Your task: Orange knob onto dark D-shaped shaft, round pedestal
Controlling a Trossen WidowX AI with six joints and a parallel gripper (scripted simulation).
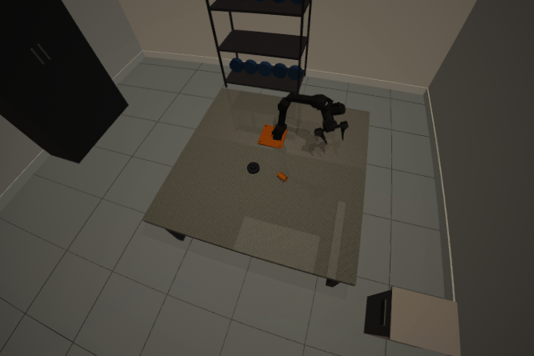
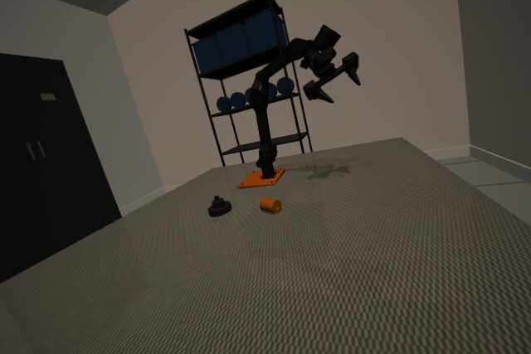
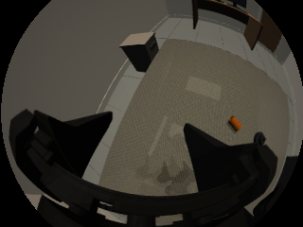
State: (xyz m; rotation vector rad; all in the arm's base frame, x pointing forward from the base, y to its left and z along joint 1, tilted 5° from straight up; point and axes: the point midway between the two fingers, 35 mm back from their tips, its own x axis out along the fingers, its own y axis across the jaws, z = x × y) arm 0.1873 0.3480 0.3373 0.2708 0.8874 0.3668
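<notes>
The orange knob lies 11 cm ahead of my gripper tip, 28 cm to the right of it and 28 cm below it. The rest, counted from my gripper tip: pedestal 7 cm ahead, 49 cm to the right, 27 cm below.
</notes>
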